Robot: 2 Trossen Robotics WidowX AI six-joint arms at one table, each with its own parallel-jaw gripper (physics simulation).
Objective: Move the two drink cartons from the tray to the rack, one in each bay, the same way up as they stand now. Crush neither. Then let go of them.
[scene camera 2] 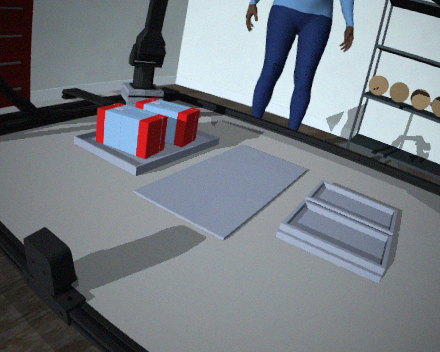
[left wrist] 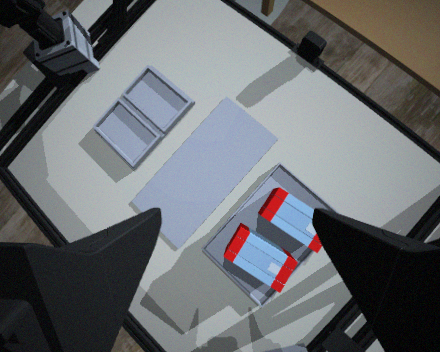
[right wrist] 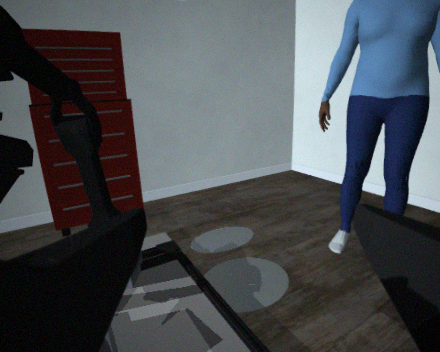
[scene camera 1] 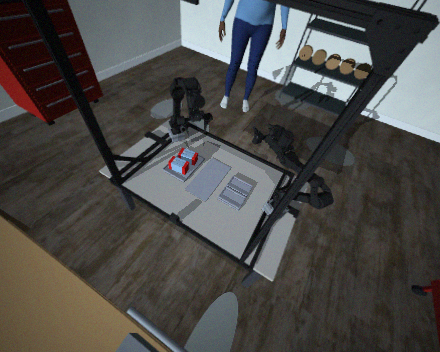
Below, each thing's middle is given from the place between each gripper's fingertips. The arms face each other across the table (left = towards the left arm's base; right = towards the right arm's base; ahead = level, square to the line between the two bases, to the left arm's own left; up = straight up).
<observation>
The shallow grey tray (scene camera 2: 135, 165) lies 1 cm behind my left hand, 10 cm to the left of it and 33 cm below it. The rest, counted from my left hand: flat grey mat (scene camera 2: 218, 195) (3 cm ahead, 10 cm to the right, 34 cm below).
Now: the flat grey mat 22 cm behind my right hand, 13 cm to the left of it and 42 cm below it. Round my right hand: shallow grey tray: 27 cm behind, 33 cm to the left, 41 cm below.
</observation>
